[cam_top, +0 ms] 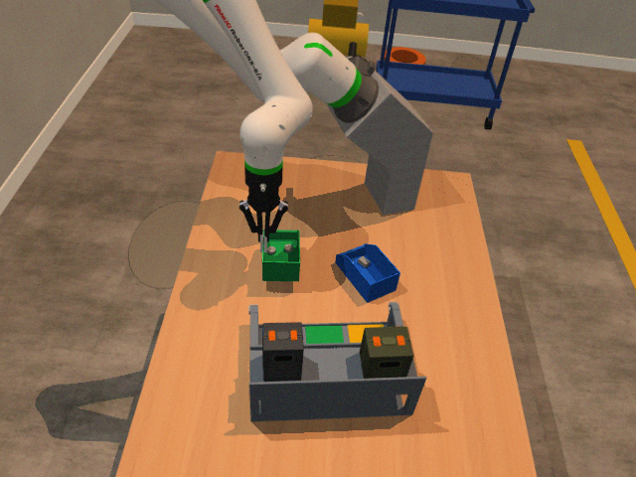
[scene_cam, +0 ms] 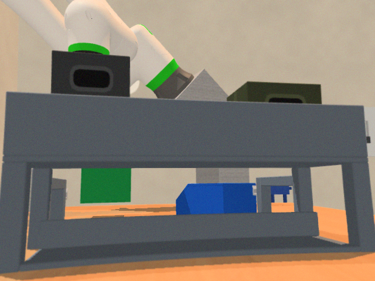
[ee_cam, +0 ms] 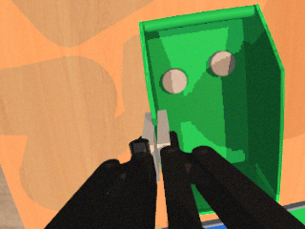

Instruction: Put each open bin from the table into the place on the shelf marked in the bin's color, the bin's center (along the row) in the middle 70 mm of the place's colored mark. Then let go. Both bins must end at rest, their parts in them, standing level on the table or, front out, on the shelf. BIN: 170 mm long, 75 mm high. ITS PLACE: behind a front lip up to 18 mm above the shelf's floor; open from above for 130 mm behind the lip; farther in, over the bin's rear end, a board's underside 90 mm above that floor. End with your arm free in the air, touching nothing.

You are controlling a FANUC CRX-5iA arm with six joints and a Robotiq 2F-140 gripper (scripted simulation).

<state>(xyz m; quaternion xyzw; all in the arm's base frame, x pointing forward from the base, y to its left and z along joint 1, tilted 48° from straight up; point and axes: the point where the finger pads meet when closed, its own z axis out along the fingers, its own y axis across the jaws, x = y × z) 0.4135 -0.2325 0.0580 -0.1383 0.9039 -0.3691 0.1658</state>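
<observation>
Now: hand 1 cm past the green bin, 5 cm to the right of it and 4 cm above it. Also, from my hand: black box 38 cm ahead, 11 cm to the left, 5 cm above; then olive box 35 cm ahead, 33 cm to the left, 4 cm above; then blue bin 2 cm behind, 29 cm to the left, 8 cm below.
</observation>
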